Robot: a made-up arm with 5 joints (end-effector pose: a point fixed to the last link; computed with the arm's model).
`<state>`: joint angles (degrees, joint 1 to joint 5).
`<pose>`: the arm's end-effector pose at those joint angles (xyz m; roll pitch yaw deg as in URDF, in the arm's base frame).
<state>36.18 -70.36 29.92 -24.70 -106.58</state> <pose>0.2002 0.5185 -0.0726 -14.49 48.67 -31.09</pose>
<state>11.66 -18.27 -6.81 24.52 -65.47</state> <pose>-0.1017 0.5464 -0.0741 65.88 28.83 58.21</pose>
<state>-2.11 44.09 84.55 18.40 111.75</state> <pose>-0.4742 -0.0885 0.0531 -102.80 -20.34 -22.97</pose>
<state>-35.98 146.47 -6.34 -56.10 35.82</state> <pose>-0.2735 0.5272 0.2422 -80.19 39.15 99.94</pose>
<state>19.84 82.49 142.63 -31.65 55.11</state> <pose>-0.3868 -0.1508 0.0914 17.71 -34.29 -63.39</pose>
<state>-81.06 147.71 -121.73 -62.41 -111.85</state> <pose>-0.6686 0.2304 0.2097 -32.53 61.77 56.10</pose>
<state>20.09 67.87 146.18 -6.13 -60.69</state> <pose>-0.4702 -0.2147 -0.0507 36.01 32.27 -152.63</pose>
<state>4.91 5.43 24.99 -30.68 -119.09</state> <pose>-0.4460 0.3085 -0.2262 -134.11 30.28 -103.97</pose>
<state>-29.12 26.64 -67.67 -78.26 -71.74</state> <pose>-0.0950 0.1657 -0.3591 -116.20 13.36 138.93</pose>
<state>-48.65 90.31 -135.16 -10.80 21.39</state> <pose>-0.3478 -0.2310 0.0961 10.78 -6.68 -71.48</pose>
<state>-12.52 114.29 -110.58 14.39 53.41</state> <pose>-0.4511 0.1637 0.0084 33.64 44.57 -19.61</pose>
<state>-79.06 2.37 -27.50 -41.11 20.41</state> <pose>-0.0585 -0.1107 -0.1406 49.32 65.20 15.29</pose>
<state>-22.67 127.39 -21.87 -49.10 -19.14</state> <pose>-0.4345 0.5371 0.2260 -91.23 -9.31 109.06</pose>
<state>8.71 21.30 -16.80 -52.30 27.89</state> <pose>-0.2139 0.5048 -0.0491 148.59 0.56 77.85</pose>
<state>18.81 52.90 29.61 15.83 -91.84</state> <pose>-0.6158 0.3421 0.2263 134.11 27.54 162.92</pose>
